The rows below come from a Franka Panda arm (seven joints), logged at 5 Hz.
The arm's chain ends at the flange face. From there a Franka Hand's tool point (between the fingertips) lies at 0.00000 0.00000 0.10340 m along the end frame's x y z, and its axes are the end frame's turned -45 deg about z.
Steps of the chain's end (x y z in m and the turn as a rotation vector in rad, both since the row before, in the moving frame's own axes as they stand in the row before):
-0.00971 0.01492 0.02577 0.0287 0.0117 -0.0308
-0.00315 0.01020 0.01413 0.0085 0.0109 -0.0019
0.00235 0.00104 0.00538 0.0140 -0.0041 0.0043
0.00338 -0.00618 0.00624 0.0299 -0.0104 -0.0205
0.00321 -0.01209 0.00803 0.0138 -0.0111 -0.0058
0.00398 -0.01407 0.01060 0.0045 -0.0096 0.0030
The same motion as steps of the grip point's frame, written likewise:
-0.01448 0.00240 0.02572 0.0120 0.0286 -0.0308
-0.00802 0.00516 0.01412 -0.0017 0.0137 -0.0019
0.00165 0.00108 0.00537 0.0128 0.0070 0.0043
0.00816 -0.00494 0.00619 0.0285 0.0138 -0.0205
0.01101 -0.00810 0.00801 0.0176 0.0019 -0.0058
0.01239 -0.00817 0.01059 0.0100 -0.0036 0.0030

